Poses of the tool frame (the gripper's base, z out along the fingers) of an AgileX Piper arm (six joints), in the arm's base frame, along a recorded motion.
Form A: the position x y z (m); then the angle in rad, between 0 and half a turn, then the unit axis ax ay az.
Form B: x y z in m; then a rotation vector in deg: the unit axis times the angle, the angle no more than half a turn. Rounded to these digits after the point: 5 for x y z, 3 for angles.
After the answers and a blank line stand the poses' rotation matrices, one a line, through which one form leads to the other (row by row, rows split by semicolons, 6 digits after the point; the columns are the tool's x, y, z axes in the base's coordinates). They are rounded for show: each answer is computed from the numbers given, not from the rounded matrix.
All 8 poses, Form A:
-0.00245 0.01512 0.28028 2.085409 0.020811 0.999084 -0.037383
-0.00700 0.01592 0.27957 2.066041 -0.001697 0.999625 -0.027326
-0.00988 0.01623 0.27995 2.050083 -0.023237 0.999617 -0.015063
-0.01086 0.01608 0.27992 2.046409 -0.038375 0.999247 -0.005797
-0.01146 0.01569 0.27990 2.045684 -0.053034 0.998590 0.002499
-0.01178 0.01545 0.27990 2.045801 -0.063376 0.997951 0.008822
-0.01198 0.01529 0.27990 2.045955 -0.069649 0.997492 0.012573
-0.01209 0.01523 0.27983 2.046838 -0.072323 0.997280 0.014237
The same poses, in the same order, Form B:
-0.00245 0.01512 0.28028 2.487 119.376 -4.467
-0.00700 0.01592 0.27957 -0.201 118.331 -3.235
-0.00988 0.01623 0.27995 -2.729 117.416 -1.769
-0.01086 0.01608 0.27992 -4.499 117.162 -0.680
-0.01146 0.01569 0.27990 -6.216 117.044 0.293
-0.01178 0.01545 0.27990 -7.429 116.976 1.034
-0.01198 0.01529 0.27990 -8.165 116.931 1.474
-0.01209 0.01523 0.27983 -8.482 116.956 1.670

-0.491551 0.063567 0.868525; -0.001516 0.997268 -0.073847; -0.870847 -0.037616 -0.490112
-0.475243 0.021540 0.879591; -0.026545 0.998894 -0.038804; -0.879454 -0.041791 -0.474145
-0.460357 -0.020574 0.887495; -0.047305 0.998880 -0.001382; -0.886472 -0.042620 -0.460815
-0.455736 -0.050750 0.888667; -0.061058 0.997804 0.025671; -0.888018 -0.042561 -0.457834
-0.453140 -0.079397 0.887897; -0.074952 0.995892 0.050802; -0.888283 -0.043529 -0.457229
-0.451489 -0.100017 0.886653; -0.084326 0.994033 0.069190; -0.888283 -0.043529 -0.457229
-0.450409 -0.112438 0.885714; -0.090077 0.992699 0.080212; -0.888267 -0.043654 -0.457249
-0.450637 -0.117833 0.884896; -0.092525 0.992077 0.084987; -0.887899 -0.043577 -0.457969

